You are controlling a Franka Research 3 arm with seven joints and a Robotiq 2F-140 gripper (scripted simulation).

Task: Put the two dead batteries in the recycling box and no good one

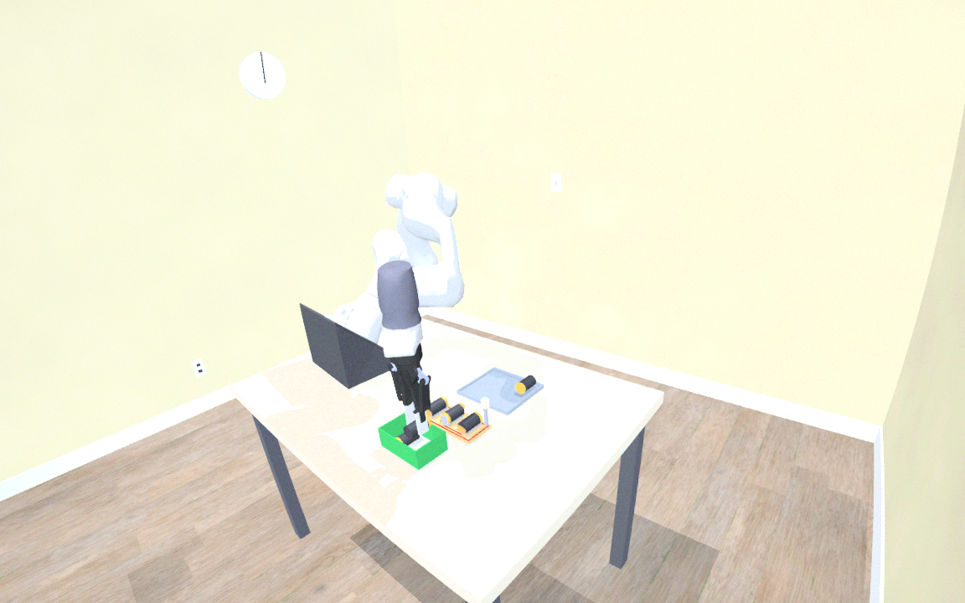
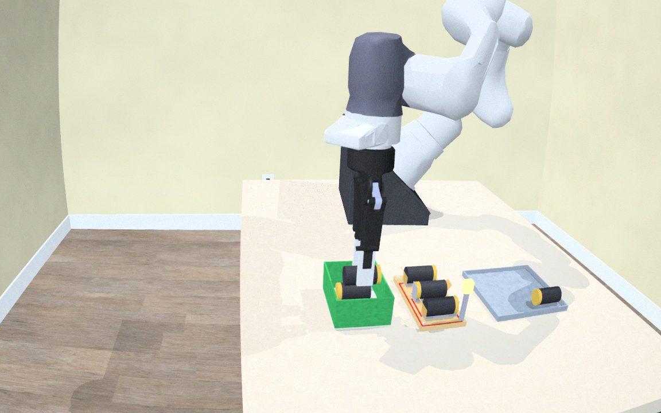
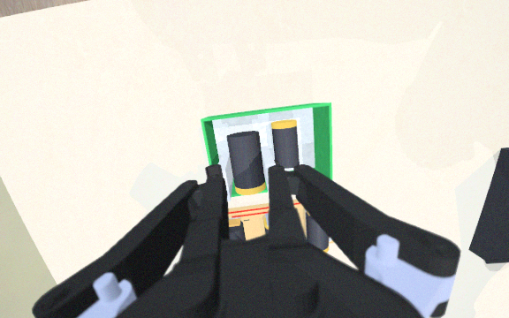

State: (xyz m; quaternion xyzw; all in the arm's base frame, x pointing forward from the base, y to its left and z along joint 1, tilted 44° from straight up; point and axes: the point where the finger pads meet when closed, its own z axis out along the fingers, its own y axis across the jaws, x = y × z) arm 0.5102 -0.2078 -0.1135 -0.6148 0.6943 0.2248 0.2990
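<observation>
Right now my hand is 90 mm above the green recycling box and 30 mm past it. From my hand the other things lie so: grey tray 350 mm to the left, 100 mm below.
</observation>
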